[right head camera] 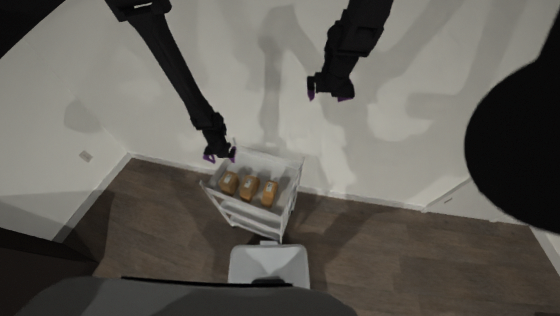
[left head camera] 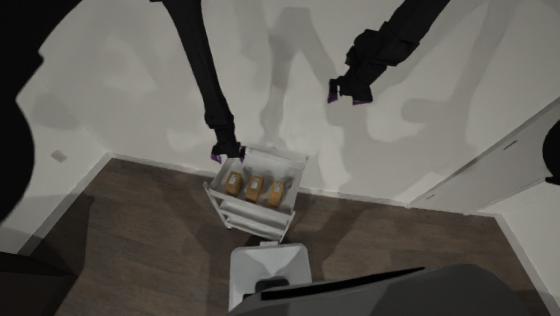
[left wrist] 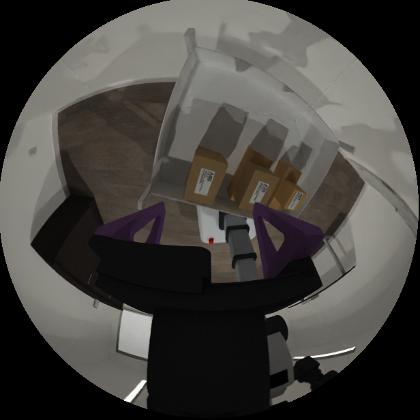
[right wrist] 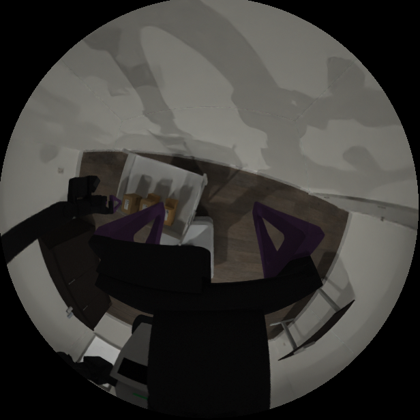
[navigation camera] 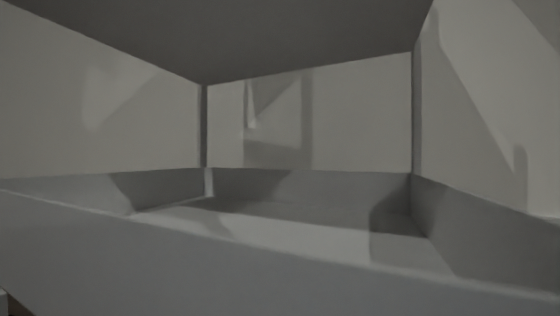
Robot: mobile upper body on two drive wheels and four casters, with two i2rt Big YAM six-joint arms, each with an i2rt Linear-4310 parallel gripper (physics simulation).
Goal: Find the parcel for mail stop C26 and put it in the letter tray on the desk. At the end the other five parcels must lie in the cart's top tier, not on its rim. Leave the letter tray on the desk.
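Places are measured from the left arm's base along level axes (x ahead, y left, z up), in millimetres.
Pixels of known places: left gripper, fingertip midpoint: [right head camera: 224, 162] [left head camera: 231, 162]; right gripper, fingertip midpoint: [right head camera: 324, 100] [left head camera: 340, 102].
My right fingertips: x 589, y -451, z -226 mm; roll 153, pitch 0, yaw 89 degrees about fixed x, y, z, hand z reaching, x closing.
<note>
Behind a point stands the place of what it marks.
Brown parcels stand in the white cart's top tier [left head camera: 275, 156] @(x 724, y -264, z -691 mm) [right head camera: 270, 156] @(x 729, y -251, z -697 mm) [left wrist: 172, 115]. In the left wrist view, the left parcel [left wrist: 215, 162] is labelled A46. The middle front parcel [left wrist: 257, 184] has a label that seems to start with A2; another parcel [left wrist: 245, 167] shows behind it. The right front parcel [left wrist: 291, 195] has a label too small to read, with another parcel [left wrist: 288, 172] behind. My left gripper [left head camera: 229, 159] @(x 569, y -39, z -542 mm) [right head camera: 221, 159] @(x 569, y -39, z -542 mm) [left wrist: 208, 206] is open and empty above the tier's left part. My right gripper [left head camera: 347, 101] @(x 589, y -451, z -226 mm) [right head camera: 328, 98] @(x 589, y -451, z -226 mm) [right wrist: 208, 206] is open and empty, up and right of the cart. I cannot make out the letter tray.
The robot's pale base [left head camera: 270, 260] @(x 222, y -226, z -1150 mm) [right head camera: 270, 257] @(x 236, y -238, z -1150 mm) stands close in front of the cart. The wall is right behind the cart. A dark cabinet [left wrist: 75, 245] [right wrist: 75, 265] stands at the left. The navigation camera looks closely at a grey cart tier [navigation camera: 200, 270] @(x 398, y -199, z -1221 mm).
</note>
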